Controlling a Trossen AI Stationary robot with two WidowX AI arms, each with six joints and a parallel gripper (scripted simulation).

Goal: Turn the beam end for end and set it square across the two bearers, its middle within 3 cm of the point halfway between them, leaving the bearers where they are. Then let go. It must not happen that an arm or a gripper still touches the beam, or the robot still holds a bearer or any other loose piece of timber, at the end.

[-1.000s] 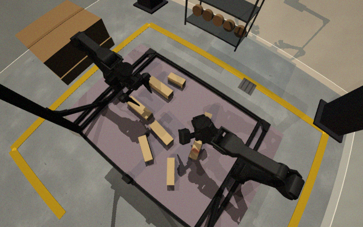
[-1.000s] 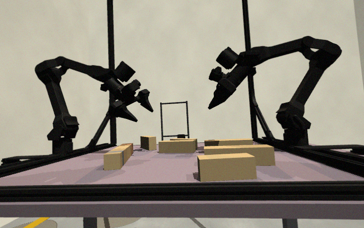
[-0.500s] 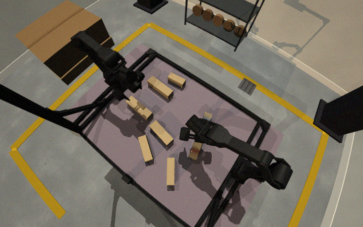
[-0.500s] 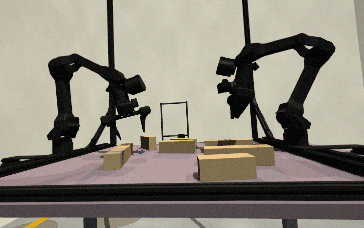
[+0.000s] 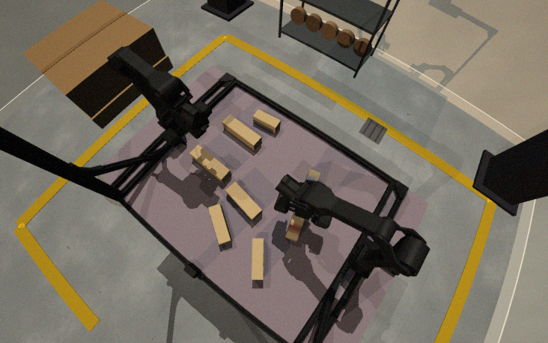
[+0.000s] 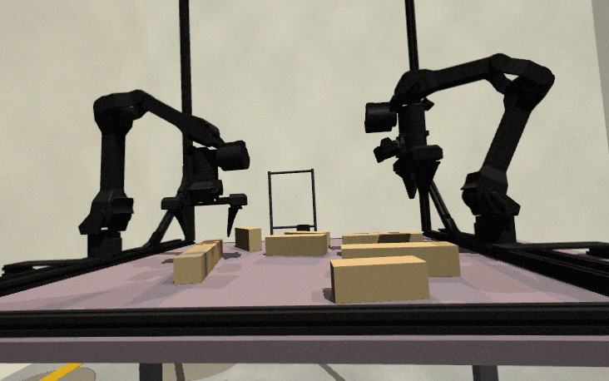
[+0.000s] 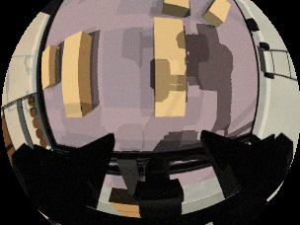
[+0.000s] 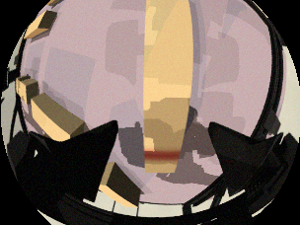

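Right now the beam is 70 mm below my right hand, 50 mm ahead of it and 10 mm to the left of it.
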